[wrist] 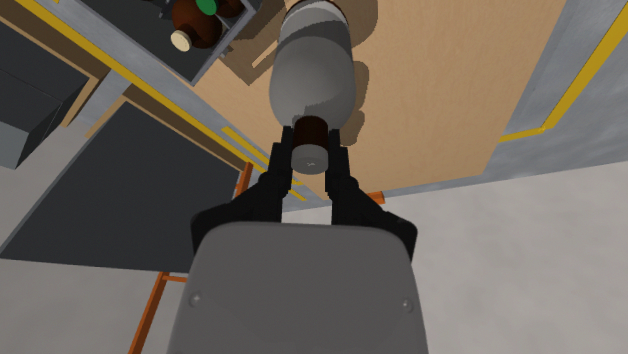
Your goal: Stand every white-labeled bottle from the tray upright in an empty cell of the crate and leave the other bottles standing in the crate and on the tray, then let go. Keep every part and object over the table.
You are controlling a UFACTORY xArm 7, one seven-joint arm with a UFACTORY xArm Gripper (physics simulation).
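Frame: origin at the arm's base, x back, y right, z up, level; millimetres.
Seen in the pictures: gripper, fingertip midpoint: [310,140].
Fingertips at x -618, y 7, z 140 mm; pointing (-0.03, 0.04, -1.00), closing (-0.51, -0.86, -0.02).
A point is followed by its place in that frame.
My gripper [310,140] @(y 7, x -618, z 140 mm) is shut on the brown neck of a white-labeled bottle [313,67] @(y -14, x -580, z 115 mm), just behind its grey cap. The bottle's body extends toward the top of the wrist view, and its shadow falls on the wooden surface beside it. Its base is not clearly visible. The grey-walled crate [194,81] @(y 241, x -586, z -61 mm) shows in part at the upper left, to the left of the held bottle. In it are a brown bottle with a cream cap [181,41] @(y 207, x -537, z -73 mm) and a bottle with a green cap [206,5] @(y 132, x -527, z -73 mm). I cannot tell which cells they occupy. The tray cannot be made out.
The wooden surface [440,100] @(y -209, x -986, z -236 mm) lies under and right of the bottle, bordered by grey surface with yellow lines [580,85]. The table edge runs below it, with pale floor [515,260] beyond. A dark panel [120,195] and an orange leg [149,316] are at the left.
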